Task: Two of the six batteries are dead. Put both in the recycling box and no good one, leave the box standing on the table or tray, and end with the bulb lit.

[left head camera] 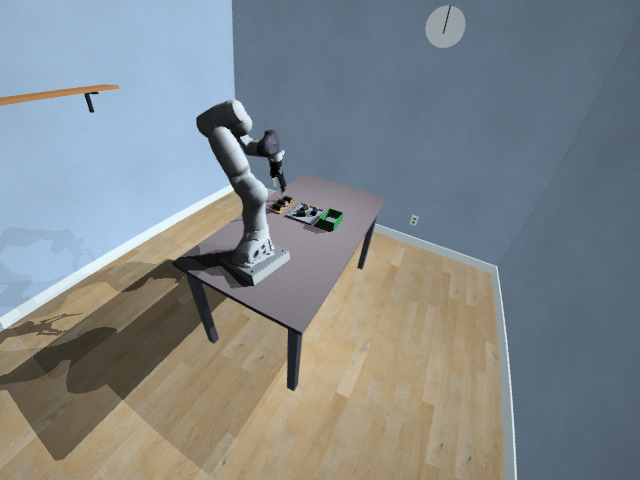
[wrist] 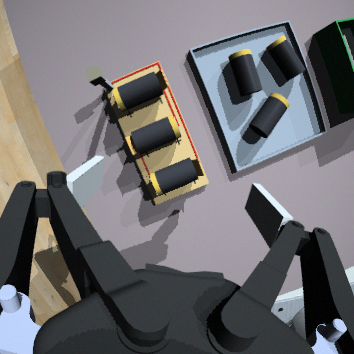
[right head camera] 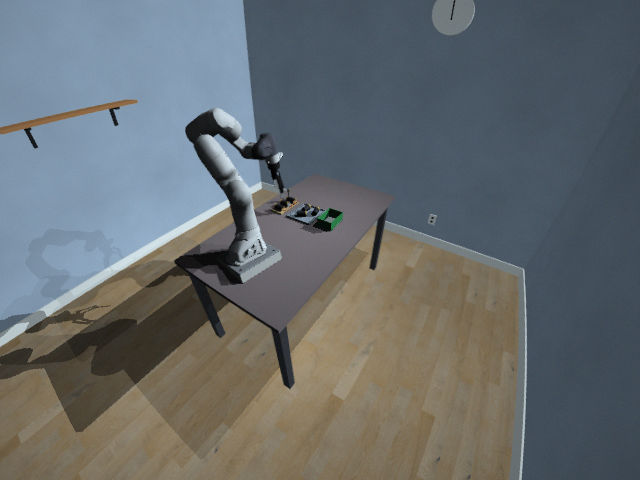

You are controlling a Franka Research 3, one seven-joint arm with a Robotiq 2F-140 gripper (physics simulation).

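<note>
A yellow holder [left head camera: 277,210] [right head camera: 279,211] [wrist: 164,159] carries three black batteries side by side: the far one [wrist: 140,91] and near one [wrist: 176,176] have yellow ends left, the middle one [wrist: 154,135] right. A small dull square piece [wrist: 94,75] stands on a dark post at its far-left corner; no glow shows. A grey-blue tray [wrist: 295,110] holds three loose batteries [wrist: 245,72] [wrist: 286,58] [wrist: 269,115]. The green recycling box [left head camera: 325,225] [right head camera: 326,224] [wrist: 331,72] stands right of it, mostly cut off in the wrist view. My gripper [left head camera: 279,188] [right head camera: 282,190] [wrist: 177,183] is open and empty above the holder's near end.
All three containers stand on the mauve table [left head camera: 315,253] [right head camera: 310,253] [wrist: 225,15]. The table's left edge runs close beside the holder, with wooden floor [wrist: 20,150] beyond. The arm's base [left head camera: 268,266] [right head camera: 261,264] stands at the near end. The tray has raised dark-edged walls.
</note>
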